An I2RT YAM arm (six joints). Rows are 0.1 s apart.
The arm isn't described. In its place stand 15 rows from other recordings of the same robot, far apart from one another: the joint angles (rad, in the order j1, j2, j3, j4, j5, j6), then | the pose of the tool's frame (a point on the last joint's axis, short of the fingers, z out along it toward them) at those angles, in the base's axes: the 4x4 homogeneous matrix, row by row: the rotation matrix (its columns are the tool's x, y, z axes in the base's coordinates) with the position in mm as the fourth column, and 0 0 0 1 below.
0.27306, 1.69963, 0.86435, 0.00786, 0.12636, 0.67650 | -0.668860, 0.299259, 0.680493, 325.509; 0.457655, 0.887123, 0.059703, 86.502; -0.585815, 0.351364, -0.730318, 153.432; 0, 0, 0, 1
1.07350, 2.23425, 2.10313, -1.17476, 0.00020, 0.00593 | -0.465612, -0.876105, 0.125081, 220.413; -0.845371, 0.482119, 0.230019, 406.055; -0.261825, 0.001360, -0.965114, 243.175; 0, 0, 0, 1
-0.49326, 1.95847, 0.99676, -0.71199, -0.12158, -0.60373 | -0.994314, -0.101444, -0.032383, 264.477; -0.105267, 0.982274, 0.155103, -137.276; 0.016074, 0.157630, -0.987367, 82.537; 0, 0, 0, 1
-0.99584, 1.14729, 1.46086, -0.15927, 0.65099, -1.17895 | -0.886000, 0.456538, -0.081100, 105.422; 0.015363, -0.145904, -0.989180, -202.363; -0.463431, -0.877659, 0.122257, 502.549; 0, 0, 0, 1
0.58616, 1.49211, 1.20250, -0.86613, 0.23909, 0.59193 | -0.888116, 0.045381, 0.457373, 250.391; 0.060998, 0.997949, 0.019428, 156.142; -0.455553, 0.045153, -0.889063, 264.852; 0, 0, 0, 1
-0.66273, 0.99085, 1.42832, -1.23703, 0.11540, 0.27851 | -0.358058, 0.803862, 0.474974, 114.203; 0.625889, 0.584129, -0.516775, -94.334; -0.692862, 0.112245, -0.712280, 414.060; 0, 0, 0, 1
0.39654, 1.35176, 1.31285, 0.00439, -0.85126, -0.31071 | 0.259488, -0.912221, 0.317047, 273.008; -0.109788, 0.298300, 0.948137, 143.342; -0.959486, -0.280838, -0.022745, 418.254; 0, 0, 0, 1
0.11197, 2.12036, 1.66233, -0.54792, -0.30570, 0.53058 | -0.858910, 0.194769, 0.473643, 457.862; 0.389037, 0.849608, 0.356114, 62.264; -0.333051, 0.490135, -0.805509, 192.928; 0, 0, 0, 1
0.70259, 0.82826, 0.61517, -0.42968, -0.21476, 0.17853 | -0.585421, -0.668196, 0.459125, 133.013; -0.268346, 0.694094, 0.668000, 122.567; -0.765031, 0.267857, -0.585645, 249.630; 0, 0, 0, 1
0.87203, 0.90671, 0.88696, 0.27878, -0.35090, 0.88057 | -0.614315, -0.720932, 0.320740, 123.960; 0.394500, 0.071418, 0.916116, 166.564; -0.683364, 0.689316, 0.240535, 404.063; 0, 0, 0, 1
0.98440, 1.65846, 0.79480, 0.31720, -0.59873, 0.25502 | -0.519052, -0.851093, -0.078902, 169.351; -0.404717, 0.163412, 0.899723, 291.172; -0.752854, 0.498936, -0.429271, 175.475; 0, 0, 0, 1
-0.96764, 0.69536, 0.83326, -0.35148, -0.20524, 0.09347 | -0.055001, 0.701481, 0.710562, 95.656; 0.240939, 0.699934, -0.672339, -126.087; -0.968981, 0.134223, -0.207511, 352.673; 0, 0, 0, 1
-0.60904, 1.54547, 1.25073, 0.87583, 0.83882, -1.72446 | -0.950711, 0.308353, 0.032653, 269.393; -0.142140, -0.339795, -0.929697, -220.185; -0.275580, -0.888514, 0.366876, 417.340; 0, 0, 0, 1
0.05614, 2.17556, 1.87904, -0.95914, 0.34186, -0.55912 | -0.831694, -0.460393, 0.310361, 455.225; -0.547274, 0.774053, -0.318327, 13.630; -0.093680, -0.434603, -0.895737, 214.228; 0, 0, 0, 1
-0.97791, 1.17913, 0.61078, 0.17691, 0.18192, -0.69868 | -0.747961, 0.558965, 0.357929, 139.247; -0.021988, 0.518095, -0.855040, -218.203; -0.663379, -0.647407, -0.375224, 234.618; 0, 0, 0, 1
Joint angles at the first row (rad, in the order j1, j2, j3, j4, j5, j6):
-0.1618 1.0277 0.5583 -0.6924 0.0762 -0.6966
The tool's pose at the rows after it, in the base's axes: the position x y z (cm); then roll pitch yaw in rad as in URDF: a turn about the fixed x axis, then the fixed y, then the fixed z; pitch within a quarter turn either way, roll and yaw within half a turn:
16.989 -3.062 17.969 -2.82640 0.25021 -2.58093
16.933 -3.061 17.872 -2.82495 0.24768 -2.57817
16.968 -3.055 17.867 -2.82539 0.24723 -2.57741
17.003 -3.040 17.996 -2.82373 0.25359 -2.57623
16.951 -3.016 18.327 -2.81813 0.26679 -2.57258
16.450 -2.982 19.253 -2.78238 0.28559 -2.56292
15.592 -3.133 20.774 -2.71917 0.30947 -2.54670
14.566 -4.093 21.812 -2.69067 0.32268 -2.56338
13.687 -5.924 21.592 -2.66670 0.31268 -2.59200
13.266 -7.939 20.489 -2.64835 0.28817 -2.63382
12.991 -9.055 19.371 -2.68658 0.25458 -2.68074
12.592 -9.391 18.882 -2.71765 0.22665 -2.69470
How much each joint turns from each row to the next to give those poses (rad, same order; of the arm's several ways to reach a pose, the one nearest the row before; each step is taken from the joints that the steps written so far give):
-0.0007 0.0093 -0.0013 -0.0056 0.0005 -0.0019
-0.0002 -0.0013 -0.0045 0.0025 0.0015 -0.0034
0.0007 0.0021 0.0009 0.0006 -0.0001 -0.0002
0.0006 -0.0027 0.0030 0.0000 -0.0028 0.0010
-0.0002 -0.0131 0.0054 -0.0050 -0.0053 -0.0003
-0.0004 -0.0524 0.0083 -0.0233 0.0116 -0.0057
-0.0138 -0.0793 0.0189 -0.0372 0.0192 -0.0229
-0.0788 -0.0567 0.0161 -0.0394 -0.0187 -0.0511
-0.1432 -0.0199 -0.0183 0.0163 -0.0372 -0.1029
-0.1362 0.0275 -0.0367 0.0686 -0.0220 -0.0914
-0.0715 0.0481 -0.0183 0.0185 -0.0085 -0.0355
-0.0328 0.0157 -0.0060 -0.0179 -0.0036 -0.0280

